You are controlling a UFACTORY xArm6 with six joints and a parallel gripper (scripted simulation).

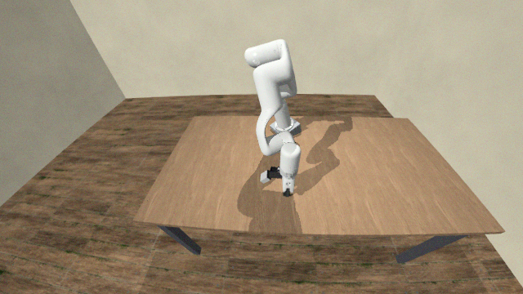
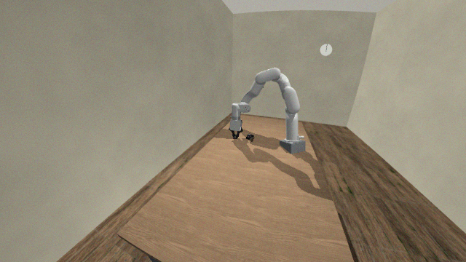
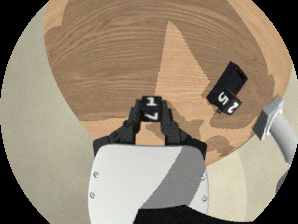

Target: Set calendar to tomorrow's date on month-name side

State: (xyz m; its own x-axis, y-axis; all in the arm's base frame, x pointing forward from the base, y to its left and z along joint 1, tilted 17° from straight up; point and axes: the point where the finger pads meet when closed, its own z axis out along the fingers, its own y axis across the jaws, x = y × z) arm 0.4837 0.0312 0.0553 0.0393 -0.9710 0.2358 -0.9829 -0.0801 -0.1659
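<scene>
My gripper is now 12 cm past the calendar cube and 4 cm to the left of it.
</scene>
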